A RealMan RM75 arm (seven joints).
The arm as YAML. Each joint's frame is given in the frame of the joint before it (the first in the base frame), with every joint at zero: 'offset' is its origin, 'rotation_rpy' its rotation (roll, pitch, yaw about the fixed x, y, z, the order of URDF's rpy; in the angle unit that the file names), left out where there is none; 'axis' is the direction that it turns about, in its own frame. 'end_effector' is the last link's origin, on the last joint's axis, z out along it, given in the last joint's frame.
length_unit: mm
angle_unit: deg
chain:
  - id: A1
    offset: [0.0, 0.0, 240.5]
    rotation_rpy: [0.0, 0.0, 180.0]
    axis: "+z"
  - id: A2
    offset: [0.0, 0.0, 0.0]
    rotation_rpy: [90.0, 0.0, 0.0]
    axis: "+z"
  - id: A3
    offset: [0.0, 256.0, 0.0]
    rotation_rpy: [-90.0, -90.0, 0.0]
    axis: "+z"
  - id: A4
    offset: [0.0, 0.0, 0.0]
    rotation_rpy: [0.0, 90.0, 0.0]
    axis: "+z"
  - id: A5
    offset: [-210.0, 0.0, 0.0]
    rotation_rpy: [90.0, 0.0, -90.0]
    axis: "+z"
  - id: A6
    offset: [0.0, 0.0, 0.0]
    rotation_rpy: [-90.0, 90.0, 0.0]
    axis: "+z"
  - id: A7
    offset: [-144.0, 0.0, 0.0]
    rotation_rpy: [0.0, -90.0, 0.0]
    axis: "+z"
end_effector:
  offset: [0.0, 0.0, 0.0]
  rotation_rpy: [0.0, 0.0, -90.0]
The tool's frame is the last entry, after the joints.
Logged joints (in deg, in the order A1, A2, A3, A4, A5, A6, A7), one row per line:
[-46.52, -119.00, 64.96, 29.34, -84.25, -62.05, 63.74]
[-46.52, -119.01, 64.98, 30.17, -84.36, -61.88, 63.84]
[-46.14, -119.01, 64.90, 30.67, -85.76, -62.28, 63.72]
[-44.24, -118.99, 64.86, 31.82, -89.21, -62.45, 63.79]
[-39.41, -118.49, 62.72, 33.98, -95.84, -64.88, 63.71]
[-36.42, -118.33, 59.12, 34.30, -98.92, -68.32, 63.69]
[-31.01, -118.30, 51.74, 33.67, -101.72, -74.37, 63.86]
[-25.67, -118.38, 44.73, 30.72, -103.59, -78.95, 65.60]
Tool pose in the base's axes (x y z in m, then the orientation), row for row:
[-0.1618, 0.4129, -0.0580, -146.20, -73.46, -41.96]
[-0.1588, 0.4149, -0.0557, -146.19, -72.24, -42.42]
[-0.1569, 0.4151, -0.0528, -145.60, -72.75, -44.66]
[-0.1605, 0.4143, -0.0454, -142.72, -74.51, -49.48]
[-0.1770, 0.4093, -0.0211, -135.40, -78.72, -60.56]
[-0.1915, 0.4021, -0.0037, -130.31, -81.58, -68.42]
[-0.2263, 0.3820, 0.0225, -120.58, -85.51, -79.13]
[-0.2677, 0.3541, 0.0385, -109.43, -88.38, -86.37]
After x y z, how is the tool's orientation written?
As a rotation vector, in degrees.
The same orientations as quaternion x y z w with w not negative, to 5 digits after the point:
[-0.86149, -0.43287, -0.24725, 0.09661]
[-0.86327, -0.42658, -0.25049, 0.10026]
[-0.85853, -0.42897, -0.26334, 0.09776]
[-0.84304, -0.44012, -0.29227, 0.10079]
[-0.80186, -0.46619, -0.35864, 0.10521]
[-0.77033, -0.48226, -0.40446, 0.10212]
[-0.71499, -0.50704, -0.46921, 0.10740]
[-0.65734, -0.53089, -0.51882, 0.12998]

